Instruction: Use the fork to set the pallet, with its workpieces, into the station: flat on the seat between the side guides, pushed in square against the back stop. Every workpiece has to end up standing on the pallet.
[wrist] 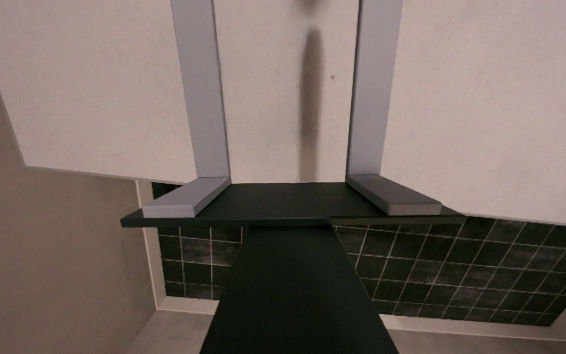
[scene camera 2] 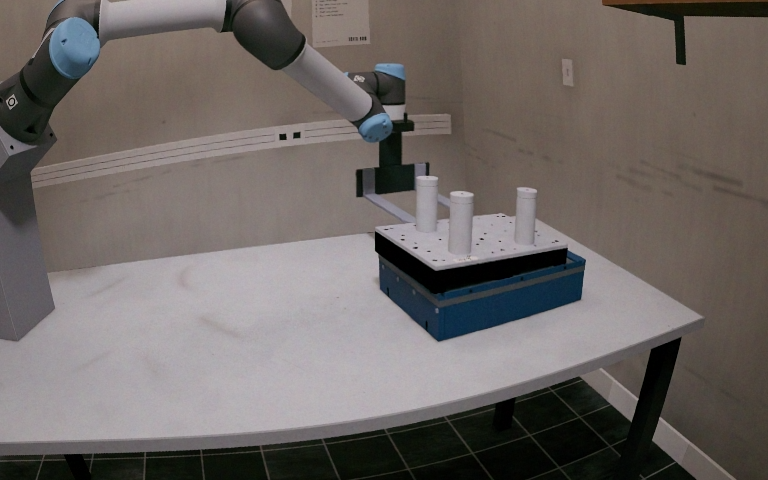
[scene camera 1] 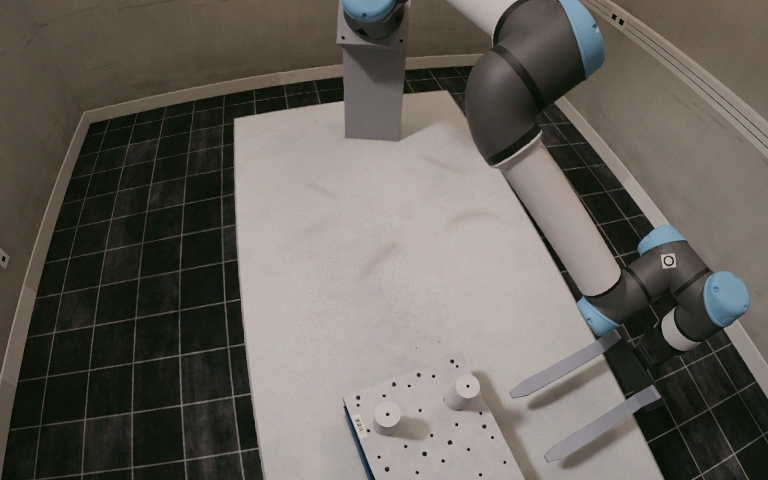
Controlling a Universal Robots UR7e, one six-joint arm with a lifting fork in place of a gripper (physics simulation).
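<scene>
The white perforated pallet [scene camera 1: 470, 435] [scene camera 2: 492, 251], with a black body, lies on the blue station [scene camera 1: 357, 441] [scene camera 2: 509, 305] and looks level. Its near long edge runs along the station's near wall in scene camera 2; the station's rim shows past its right end. The seat and the pallet's underside are hidden. Three white cylindrical workpieces [scene camera 1: 387, 418] [scene camera 1: 466, 390] [scene camera 2: 426, 203] [scene camera 2: 461, 223] [scene camera 2: 525, 217] stand upright on the pallet. My fork [scene camera 1: 532, 425] is empty, its two grey tines out of the pallet and beside it. In the wrist view, both tines show with table beneath.
The white table [scene camera 1: 317, 254] [scene camera 2: 226, 373] [wrist: 100, 100] carries the station near one end. The grey robot pedestal [scene camera 1: 372, 96] [scene camera 2: 25, 254] stands at the other end. A wall shelf [scene camera 2: 696, 8] hangs at the upper right in scene camera 2. Walls stand beyond the table.
</scene>
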